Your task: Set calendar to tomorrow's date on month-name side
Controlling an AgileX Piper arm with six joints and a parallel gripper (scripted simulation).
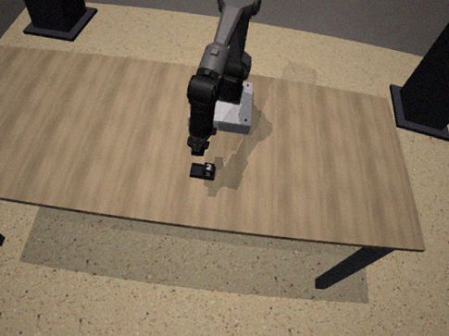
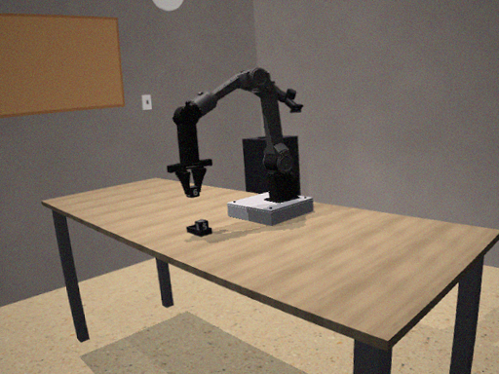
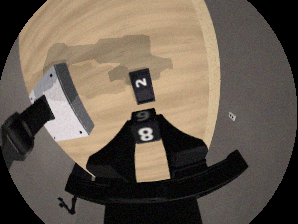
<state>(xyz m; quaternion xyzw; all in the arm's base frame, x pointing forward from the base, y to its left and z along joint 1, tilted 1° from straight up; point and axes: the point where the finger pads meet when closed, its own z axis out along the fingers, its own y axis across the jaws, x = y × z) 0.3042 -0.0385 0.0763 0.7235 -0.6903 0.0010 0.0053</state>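
The black calendar tray lies 12 cm below my hand and 2 cm to the left of it.
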